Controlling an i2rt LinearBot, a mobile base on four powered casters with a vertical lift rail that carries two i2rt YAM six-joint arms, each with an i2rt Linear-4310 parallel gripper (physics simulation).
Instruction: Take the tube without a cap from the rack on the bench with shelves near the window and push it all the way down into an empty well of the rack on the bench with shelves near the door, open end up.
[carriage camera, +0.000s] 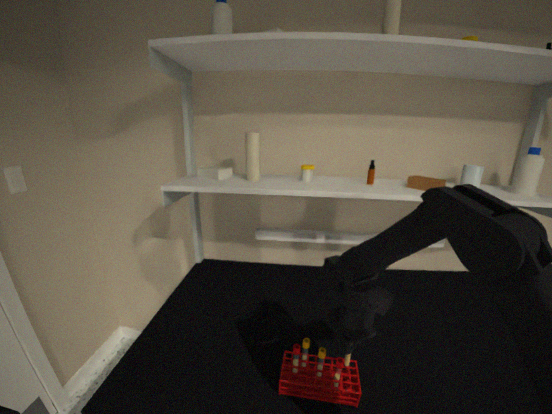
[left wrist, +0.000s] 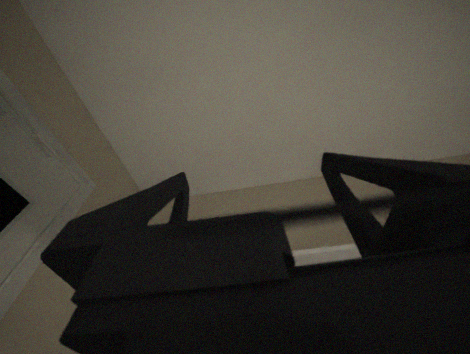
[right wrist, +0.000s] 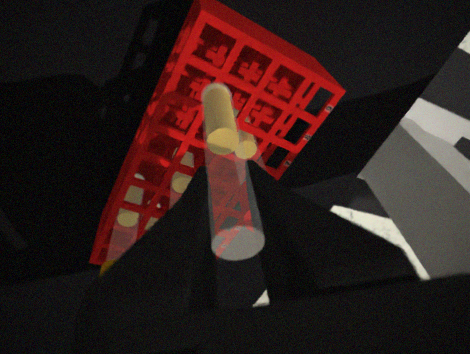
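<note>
My right gripper is shut on the tube without a cap, a clear tube with pale yellow contents. Its open end points up towards the wrist camera, and its lower end is at the back right of the red rack. How deep that end sits relative to the well is hard to tell. The rack holds tubes with red caps and yellow caps; several wells are empty. My left gripper is open and empty, facing the ceiling, away from the rack.
The rack stands on a black bench top. Behind it, a shelf carries a cream cylinder, a yellow-lidded jar, an amber bottle and a brown box. A wall rises at the left.
</note>
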